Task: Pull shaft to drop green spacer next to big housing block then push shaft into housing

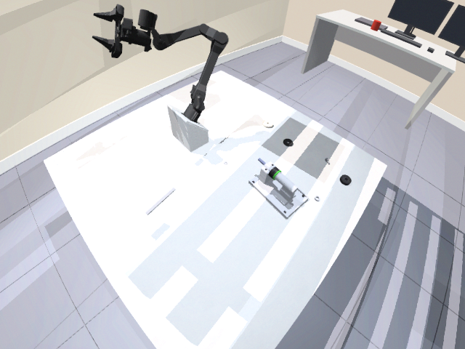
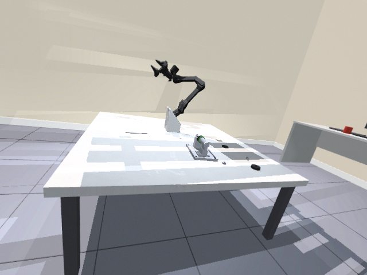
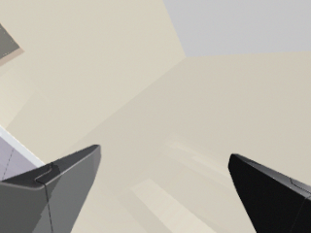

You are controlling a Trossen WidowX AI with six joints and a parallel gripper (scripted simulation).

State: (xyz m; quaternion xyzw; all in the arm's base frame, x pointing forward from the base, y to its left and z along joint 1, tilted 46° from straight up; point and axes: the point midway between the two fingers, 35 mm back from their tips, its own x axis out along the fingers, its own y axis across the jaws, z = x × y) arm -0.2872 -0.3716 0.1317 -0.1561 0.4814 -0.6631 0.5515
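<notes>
Now: the shaft 67 cm ahead of my gripper tip, 25 cm to the left of it and 47 cm below it. The rest, counted from my gripper tip: green spacer: 72 cm ahead, 25 cm to the left, 48 cm below; then black spacer: 71 cm ahead, 25 cm to the left, 48 cm below; then thin white rod: 41 cm ahead, 14 cm to the right, 55 cm below.
</notes>
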